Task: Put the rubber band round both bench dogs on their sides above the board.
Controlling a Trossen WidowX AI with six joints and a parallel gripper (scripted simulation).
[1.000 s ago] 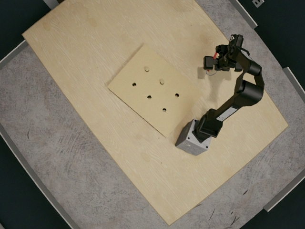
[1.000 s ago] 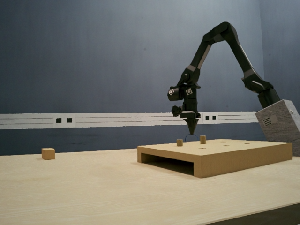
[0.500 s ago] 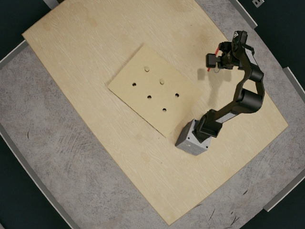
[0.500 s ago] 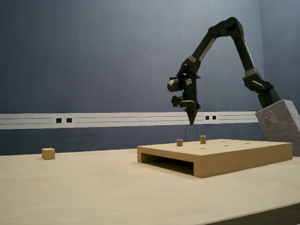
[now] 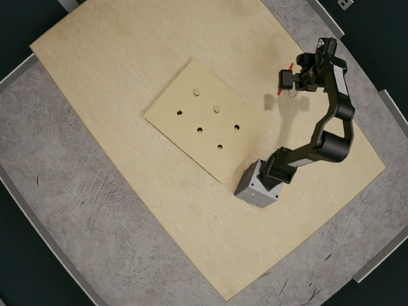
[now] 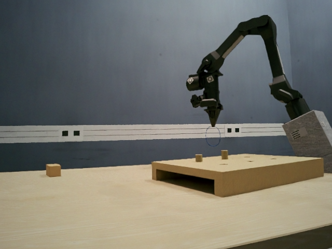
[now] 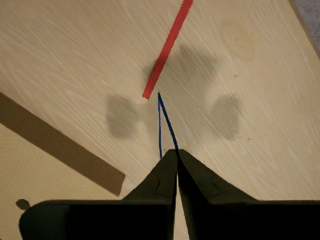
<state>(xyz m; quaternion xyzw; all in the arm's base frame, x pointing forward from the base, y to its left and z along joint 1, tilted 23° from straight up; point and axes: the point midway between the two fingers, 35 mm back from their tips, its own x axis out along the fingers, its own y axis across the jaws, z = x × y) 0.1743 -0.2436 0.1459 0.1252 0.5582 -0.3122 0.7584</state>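
My hand is 10 cm short of the wooden board, 31 cm to the right of it and 16 cm above it. From my hand the other things lie so: red strip: 5 cm ahead, 4 cm to the right, 18 cm below; then small wooden cube: 59 cm ahead, 17 cm below.
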